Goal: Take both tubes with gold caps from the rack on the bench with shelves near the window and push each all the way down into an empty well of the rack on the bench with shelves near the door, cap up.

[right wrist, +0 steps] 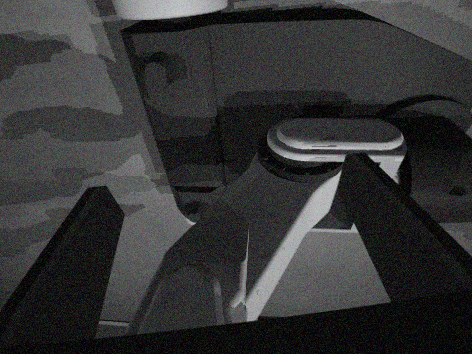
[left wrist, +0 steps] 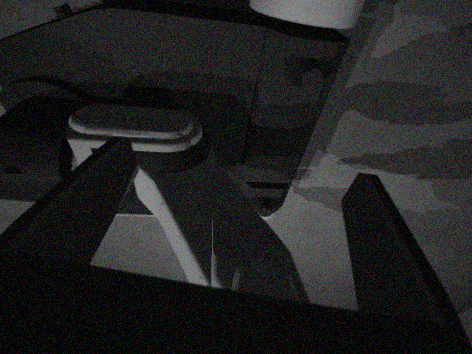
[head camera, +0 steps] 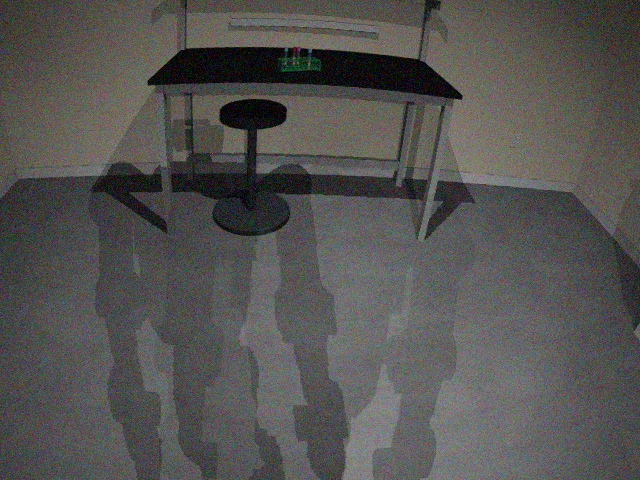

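I can see my left gripper in the left wrist view [240, 170]. The right wrist view has my left gripper out of frame, and in the head camera view it is out of frame too. My right gripper is there in the right wrist view [228, 185], whereas in the left wrist view it is out of frame. In the head camera view, my right gripper is out of frame as well.
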